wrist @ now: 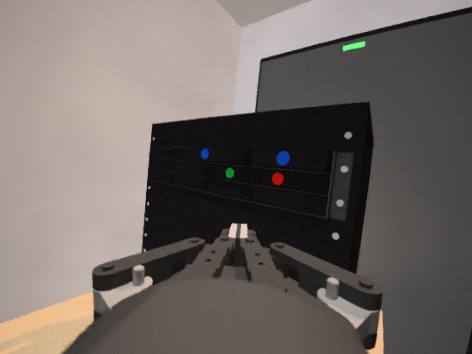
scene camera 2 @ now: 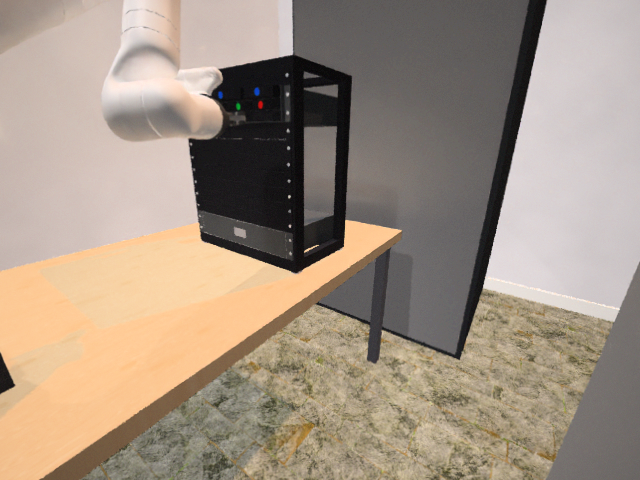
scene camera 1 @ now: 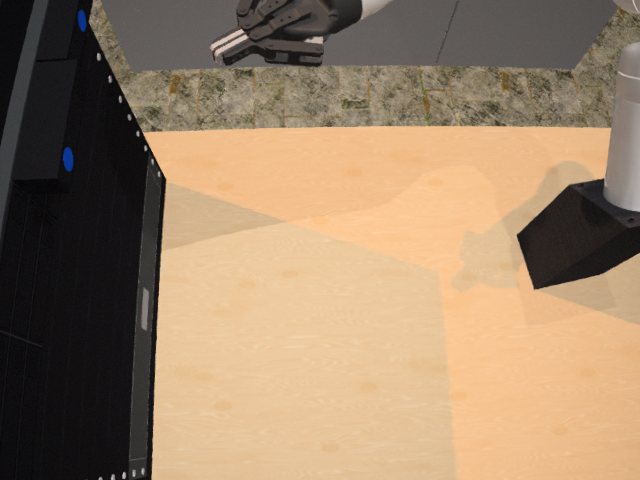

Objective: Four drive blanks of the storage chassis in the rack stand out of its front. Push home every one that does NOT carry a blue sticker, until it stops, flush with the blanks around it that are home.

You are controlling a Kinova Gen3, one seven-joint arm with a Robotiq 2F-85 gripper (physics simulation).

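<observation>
The rack holds the chassis high in its front. Two top-row blanks stand out, each with a blue sticker: the right blank and the left blank. In the row below, a green sticker and a red sticker show; their blanks look about flush, but dark surfaces make depth hard to tell. My gripper is shut and empty, in front of the rack and apart from it. In the wrist view its tips show below the chassis rows.
The rack stands on the wooden table. A tall grey cabinet stands beyond the rack's right side. A black block under the arm's base is at the right in scene camera 1.
</observation>
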